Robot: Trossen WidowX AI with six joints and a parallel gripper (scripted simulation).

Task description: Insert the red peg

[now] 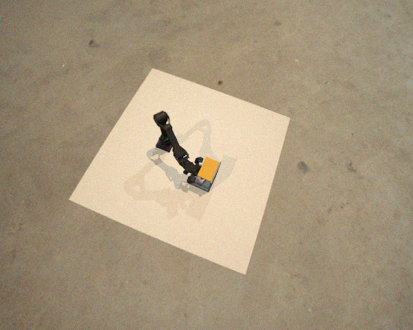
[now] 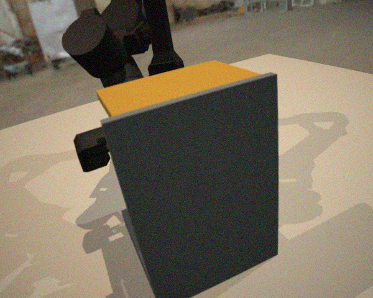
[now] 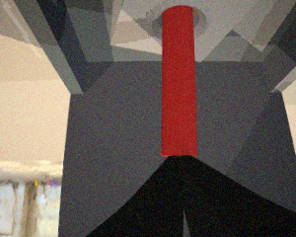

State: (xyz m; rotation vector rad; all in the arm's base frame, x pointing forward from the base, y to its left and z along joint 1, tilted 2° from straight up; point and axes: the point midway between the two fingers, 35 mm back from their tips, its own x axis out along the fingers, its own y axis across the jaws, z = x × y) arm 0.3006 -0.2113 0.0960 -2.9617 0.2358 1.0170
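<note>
My gripper tip is 40 mm above the red peg and 10 mm past it. Also, from my gripper tip: dark box wall (70 mm ahead, 20 mm above); orange roof (130 mm above, 20 mm ahead, 10 mm to the left).
</note>
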